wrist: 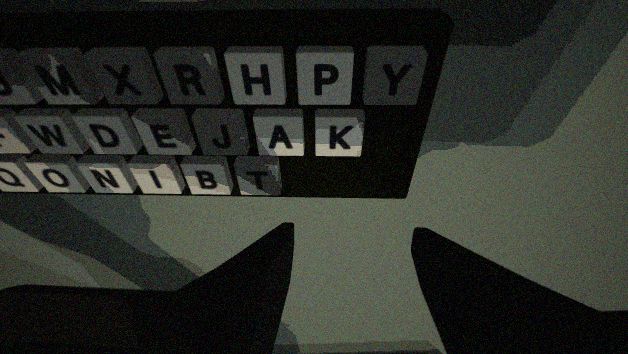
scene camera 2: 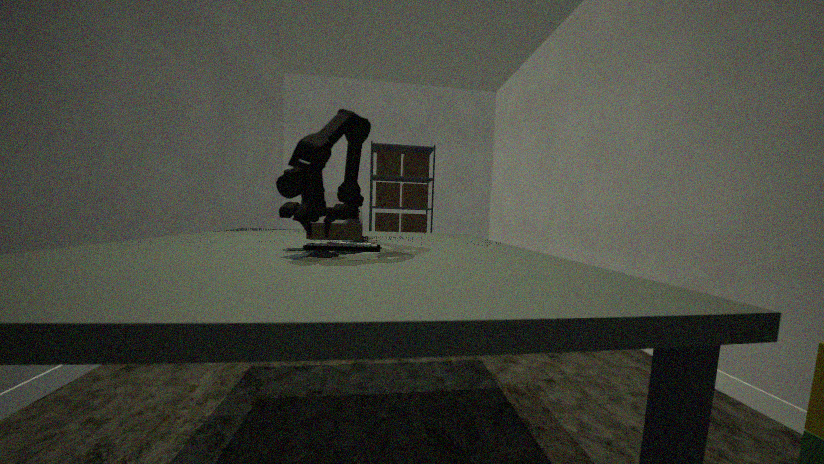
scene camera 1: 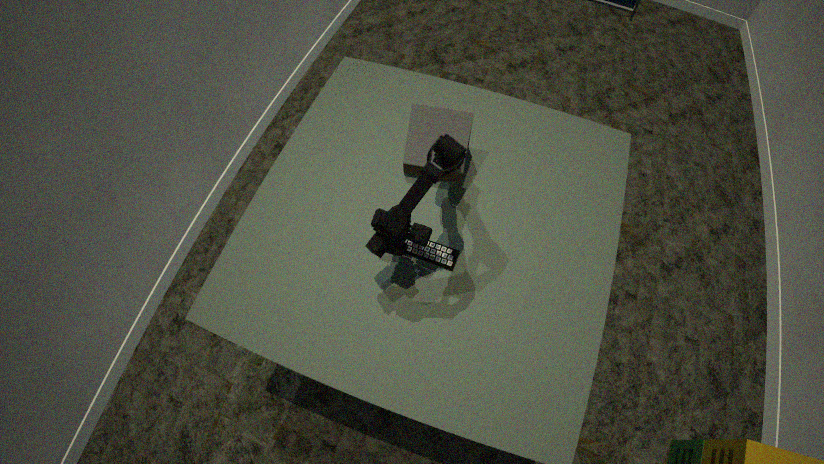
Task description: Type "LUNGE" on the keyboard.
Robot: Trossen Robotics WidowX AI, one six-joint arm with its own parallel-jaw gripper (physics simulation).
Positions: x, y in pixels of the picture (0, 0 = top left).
Labels:
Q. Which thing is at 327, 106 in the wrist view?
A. A black keyboard.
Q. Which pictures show my gripper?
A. The wrist view, scene camera 2 and scene camera 1: all of them.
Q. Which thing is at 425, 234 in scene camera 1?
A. My gripper.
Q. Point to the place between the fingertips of my gripper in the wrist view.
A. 352, 236

